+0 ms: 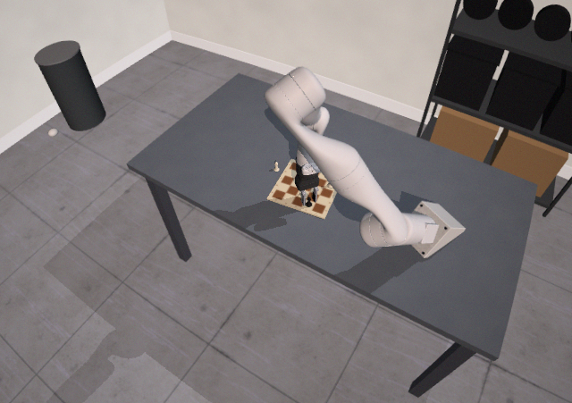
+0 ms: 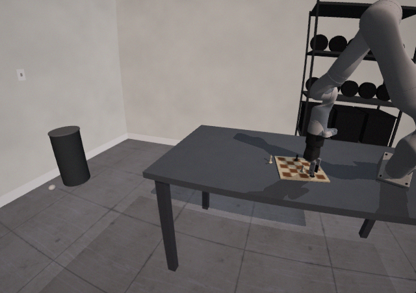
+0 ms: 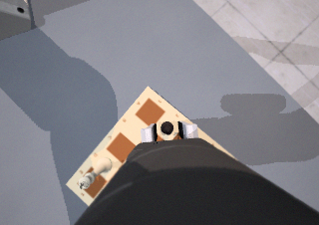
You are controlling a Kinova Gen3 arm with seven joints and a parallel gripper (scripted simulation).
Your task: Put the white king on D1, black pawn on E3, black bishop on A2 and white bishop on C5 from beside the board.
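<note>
The black bishop lies 10 mm below my hand. Also, from my hand: chessboard: 60 mm ahead, 60 mm to the right, 40 mm below; then white king: 120 mm to the right; then black pawn: 80 mm ahead, 130 mm to the right, 20 mm below.
</note>
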